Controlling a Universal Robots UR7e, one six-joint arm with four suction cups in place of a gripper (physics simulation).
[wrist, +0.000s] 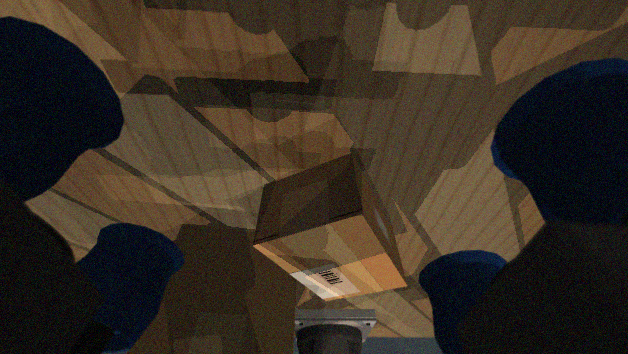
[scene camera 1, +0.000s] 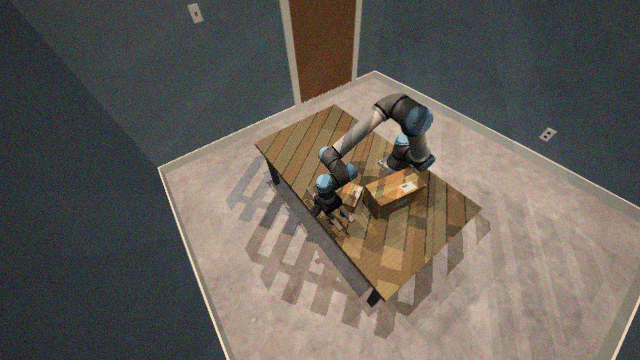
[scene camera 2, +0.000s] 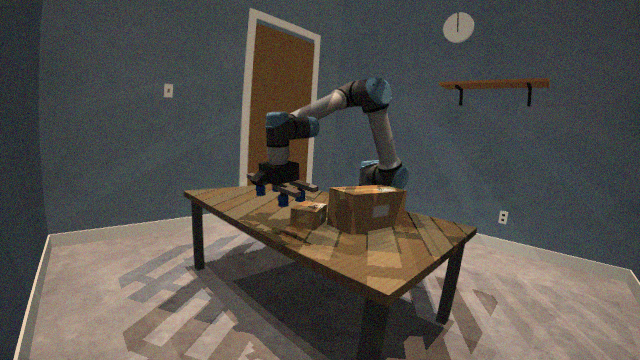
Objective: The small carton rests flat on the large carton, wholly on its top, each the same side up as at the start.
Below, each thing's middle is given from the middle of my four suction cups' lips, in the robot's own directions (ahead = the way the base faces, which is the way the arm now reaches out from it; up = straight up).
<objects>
My suction cup is now 18 cm past the small carton (scene camera 2: 308, 215), 11 cm above it and 3 cm to the left of it. Round my suction cup: large carton (scene camera 2: 355, 209): 37 cm behind, 12 cm to the left, 7 cm below.
</objects>
